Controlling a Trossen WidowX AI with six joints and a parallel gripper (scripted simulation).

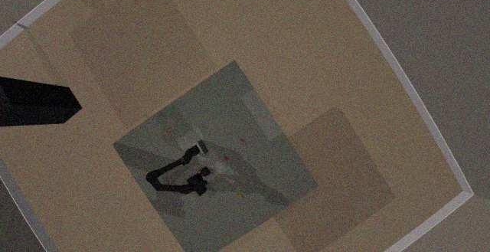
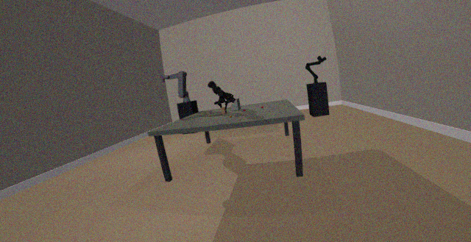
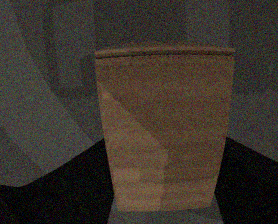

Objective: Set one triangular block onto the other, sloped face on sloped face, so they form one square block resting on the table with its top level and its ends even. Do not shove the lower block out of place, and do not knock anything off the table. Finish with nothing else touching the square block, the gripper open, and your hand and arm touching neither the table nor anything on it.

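Now: gripper tip 10 mm past the triangular block and 10 mm below it.
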